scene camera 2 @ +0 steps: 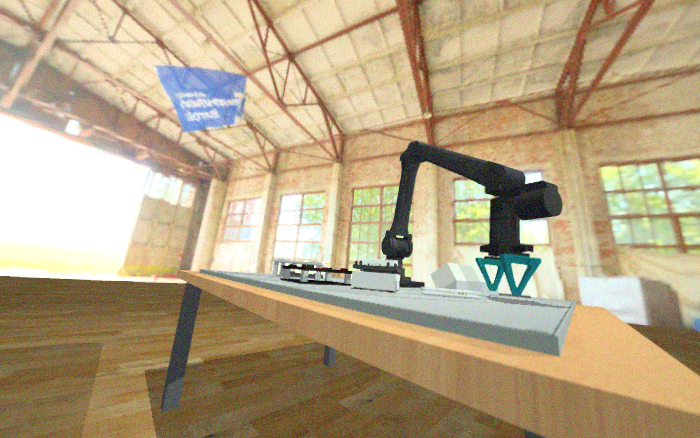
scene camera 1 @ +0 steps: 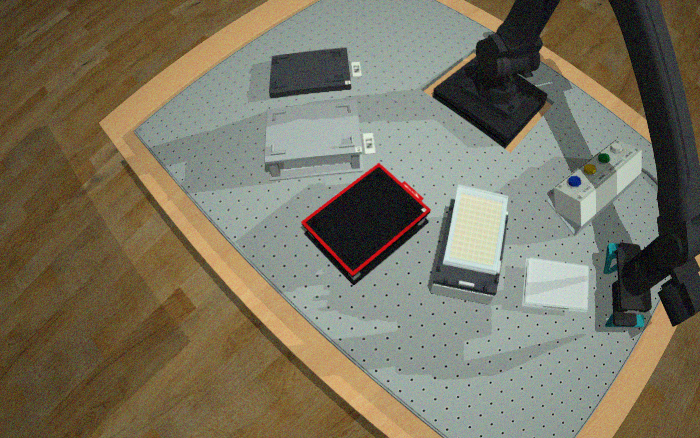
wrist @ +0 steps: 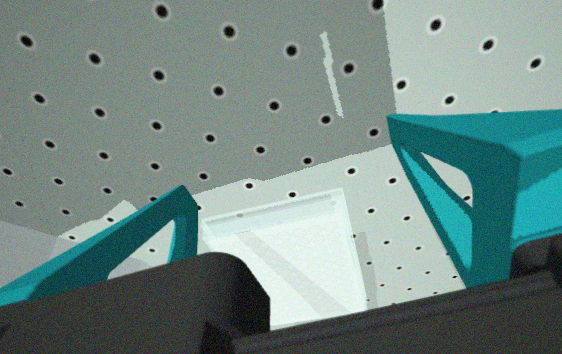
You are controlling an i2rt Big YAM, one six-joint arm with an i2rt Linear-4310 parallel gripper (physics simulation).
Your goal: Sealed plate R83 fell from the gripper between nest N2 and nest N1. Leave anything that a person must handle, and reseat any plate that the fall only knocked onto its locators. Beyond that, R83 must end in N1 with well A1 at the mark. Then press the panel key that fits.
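Where they show: gripper, between the fingertips: [scene camera 2: 503, 292] [scene camera 1: 607, 299] [wrist: 283, 164]; arm's base, origin of its link: [scene camera 1: 494, 95].
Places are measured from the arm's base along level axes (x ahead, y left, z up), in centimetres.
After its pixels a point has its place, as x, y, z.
Note:
My gripper [scene camera 1: 618, 290] {23.7, 40.4, -0.4} [scene camera 2: 504, 291] {23.7, 40.4, -0.4} [wrist: 283, 164] {23.7, 40.4, -0.4} is open and empty, with teal fingers pointing down low over the pegboard, right of a white, clear-edged plate [scene camera 1: 556, 285] {27.5, 30.4, -0.7} [wrist: 300, 270] {26.8, 31.8, -0.7}. That plate lies on the pegboard; faint round marks show on it in the wrist view. Its label and A1 corner cannot be read. A plate with cream wells [scene camera 1: 475, 229] {31.5, 13.8, 5.5} sits on a dark-topped stand [scene camera 1: 463, 291] {39.2, 17.7, 2.8}, whose front part is uncovered. The raised grey nest [scene camera 1: 312, 134] {32.9, -18.0, 3.8} and the low dark nest [scene camera 1: 309, 72] {19.0, -32.8, -0.4} hold no plate. Their tags are too blurred to read surely.
A black, red-rimmed block [scene camera 1: 366, 219] {39.0, -1.3, 1.9} stands between the grey nest and the cream-welled plate. The key panel [scene camera 1: 598, 180] {8.4, 27.4, 5.8} [scene camera 2: 456, 277] {15.6, 28.6, 2.3} has blue, yellow, green and white keys. The arm's base [scene camera 1: 490, 100] {3.9, 0.9, 2.1} is at the back. A wooden border [scene camera 1: 247, 289] {58.8, -9.8, -3.4} edges the pegboard.

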